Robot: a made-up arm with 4 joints.
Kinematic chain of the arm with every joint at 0, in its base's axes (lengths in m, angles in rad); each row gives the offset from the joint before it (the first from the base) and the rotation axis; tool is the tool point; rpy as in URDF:
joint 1: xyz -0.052 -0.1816 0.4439 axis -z
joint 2: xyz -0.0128 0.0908 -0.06 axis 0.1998 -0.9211 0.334
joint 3: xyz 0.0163 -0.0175 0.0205 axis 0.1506 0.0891 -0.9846
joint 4: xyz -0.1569 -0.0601 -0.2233 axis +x
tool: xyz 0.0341 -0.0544 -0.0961 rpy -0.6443 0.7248 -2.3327
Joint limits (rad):
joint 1: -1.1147..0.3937
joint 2: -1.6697..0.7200
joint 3: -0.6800..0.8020
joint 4: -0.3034..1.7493
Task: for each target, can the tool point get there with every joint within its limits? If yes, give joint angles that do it. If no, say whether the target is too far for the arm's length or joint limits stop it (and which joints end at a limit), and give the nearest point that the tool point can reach.
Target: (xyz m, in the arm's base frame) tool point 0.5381 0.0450 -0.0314
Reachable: no: too far | nearest point 0.1625 -0.0992 0.1591 | short by 0.445 m
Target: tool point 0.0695 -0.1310 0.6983
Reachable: no: joint limits stop it (at a limit: joint 1, joint 2, joint 4) | nearest point -0.2440 0.0304 0.4898 | short by 0.410 m
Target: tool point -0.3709 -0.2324 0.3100
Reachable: yes | joints 0.0634 -1.0566 -0.4227 0.0522
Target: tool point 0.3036 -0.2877 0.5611
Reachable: no: joint limits stop it (at a limit: joint 2, joint 3, joint 4) | nearest point 0.1757 -0.2495 0.1873 | short by 0.397 m
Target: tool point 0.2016 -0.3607 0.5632
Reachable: no: joint limits stop it (at a limit: joint 1, joint 2, joint 3, joint 4) | nearest point -0.1152 -0.4896 0.4707 | short by 0.354 m
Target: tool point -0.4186 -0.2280 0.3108
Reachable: yes | joints -0.6023 -1.0892 0.6016 0.5197
